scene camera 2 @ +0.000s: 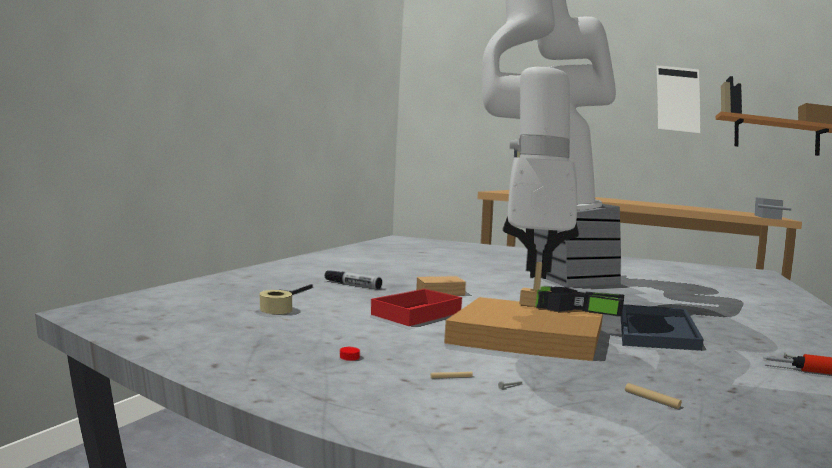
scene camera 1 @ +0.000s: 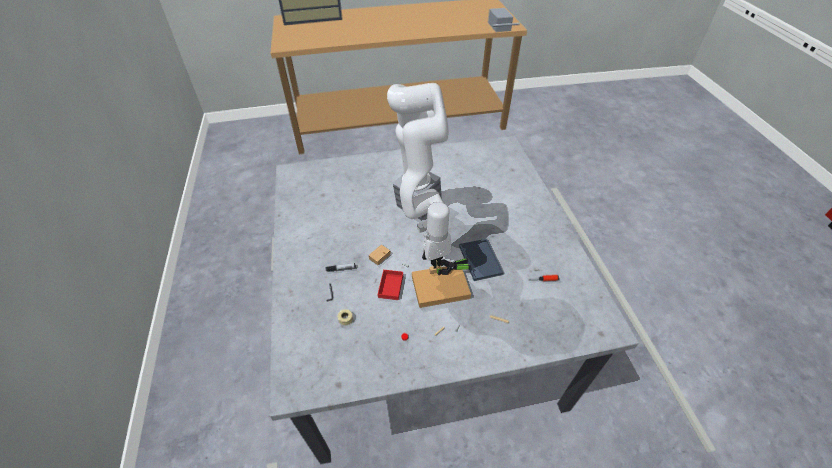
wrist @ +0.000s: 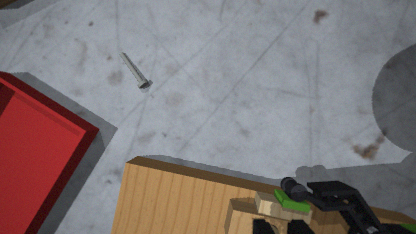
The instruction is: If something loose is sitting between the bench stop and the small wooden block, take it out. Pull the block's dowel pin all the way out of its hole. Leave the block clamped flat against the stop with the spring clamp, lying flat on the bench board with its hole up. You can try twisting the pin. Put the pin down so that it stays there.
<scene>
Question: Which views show the dark tray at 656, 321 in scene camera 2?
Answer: Scene camera 2 and scene camera 1 only.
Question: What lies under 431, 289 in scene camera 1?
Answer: A bench board.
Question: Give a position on a dark tray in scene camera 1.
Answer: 482, 260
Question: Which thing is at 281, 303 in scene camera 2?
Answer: A tape roll.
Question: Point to a bench board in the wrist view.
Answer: At 150, 189
</scene>
